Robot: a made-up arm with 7 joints. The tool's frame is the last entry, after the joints.
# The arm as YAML. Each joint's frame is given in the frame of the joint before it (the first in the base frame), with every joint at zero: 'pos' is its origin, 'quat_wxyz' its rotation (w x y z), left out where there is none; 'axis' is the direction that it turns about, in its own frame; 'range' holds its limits. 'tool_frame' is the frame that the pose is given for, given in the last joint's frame.
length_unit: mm
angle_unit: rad
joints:
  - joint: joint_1
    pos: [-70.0, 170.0, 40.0]
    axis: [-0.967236, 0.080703, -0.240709]
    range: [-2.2, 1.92]
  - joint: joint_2
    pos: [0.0, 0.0, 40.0]
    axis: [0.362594, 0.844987, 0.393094]
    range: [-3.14, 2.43]
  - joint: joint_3
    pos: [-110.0, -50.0, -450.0]
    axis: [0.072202, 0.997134, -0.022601]
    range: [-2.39, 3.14]
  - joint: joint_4
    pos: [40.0, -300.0, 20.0]
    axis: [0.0, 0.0, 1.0]
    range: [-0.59, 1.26]
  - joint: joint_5
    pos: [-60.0, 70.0, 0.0]
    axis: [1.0, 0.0, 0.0]
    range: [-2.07, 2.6]
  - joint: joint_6
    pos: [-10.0, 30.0, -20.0]
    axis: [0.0, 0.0, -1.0]
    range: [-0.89, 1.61]
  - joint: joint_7
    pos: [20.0, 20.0, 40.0]
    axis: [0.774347, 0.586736, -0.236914]
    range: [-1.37, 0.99]
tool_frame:
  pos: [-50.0, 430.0, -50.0]
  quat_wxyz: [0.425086, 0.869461, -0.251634, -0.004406]
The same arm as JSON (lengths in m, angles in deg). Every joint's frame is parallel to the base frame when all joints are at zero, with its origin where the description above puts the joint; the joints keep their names.
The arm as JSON. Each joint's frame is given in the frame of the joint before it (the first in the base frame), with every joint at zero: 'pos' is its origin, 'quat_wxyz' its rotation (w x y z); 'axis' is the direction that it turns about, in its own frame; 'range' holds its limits. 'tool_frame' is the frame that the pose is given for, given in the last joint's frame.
{
  "length_unit": "m",
  "angle_unit": "deg",
  "joints": [
    {
      "joint": "joint_1",
      "pos": [
        -0.07,
        0.17,
        0.04
      ],
      "quat_wxyz": [
        1.0,
        0.0,
        0.0,
        0.0
      ],
      "axis": [
        -0.967236,
        0.080703,
        -0.240709
      ],
      "range": [
        -126.05,
        110.01
      ]
    },
    {
      "joint": "joint_2",
      "pos": [
        0.0,
        0.0,
        0.04
      ],
      "quat_wxyz": [
        1.0,
        0.0,
        0.0,
        0.0
      ],
      "axis": [
        0.362594,
        0.844987,
        0.393094
      ],
      "range": [
        -179.91,
        139.23
      ]
    },
    {
      "joint": "joint_3",
      "pos": [
        -0.11,
        -0.05,
        -0.45
      ],
      "quat_wxyz": [
        1.0,
        0.0,
        0.0,
        0.0
      ],
      "axis": [
        0.072202,
        0.997134,
        -0.022601
      ],
      "range": [
        -136.94,
        179.91
      ]
    },
    {
      "joint": "joint_4",
      "pos": [
        0.04,
        -0.3,
        0.02
      ],
      "quat_wxyz": [
        1.0,
        0.0,
        0.0,
        0.0
      ],
      "axis": "+z",
      "range": [
        -33.8,
        72.19
      ]
    },
    {
      "joint": "joint_5",
      "pos": [
        -0.06,
        0.07,
        0.0
      ],
      "quat_wxyz": [
        1.0,
        0.0,
        0.0,
        0.0
      ],
      "axis": "+x",
      "range": [
        -118.6,
        148.97
      ]
    },
    {
      "joint": "joint_6",
      "pos": [
        -0.01,
        0.03,
        -0.02
      ],
      "quat_wxyz": [
        1.0,
        0.0,
        0.0,
        0.0
      ],
      "axis": "-z",
      "range": [
        -50.99,
        92.25
      ]
    },
    {
      "joint": "joint_7",
      "pos": [
        0.02,
        0.02,
        0.04
      ],
      "quat_wxyz": [
        1.0,
        0.0,
        0.0,
        0.0
      ],
      "axis": [
        0.774347,
        0.586736,
        -0.236914
      ],
      "range": [
        -78.5,
        56.72
      ]
    }
  ],
  "tool_frame": {
    "pos": [
      -0.05,
      0.43,
      -0.05
    ],
    "quat_wxyz": [
      0.425086,
      0.869461,
      -0.251634,
      -0.004406
    ]
  }
}

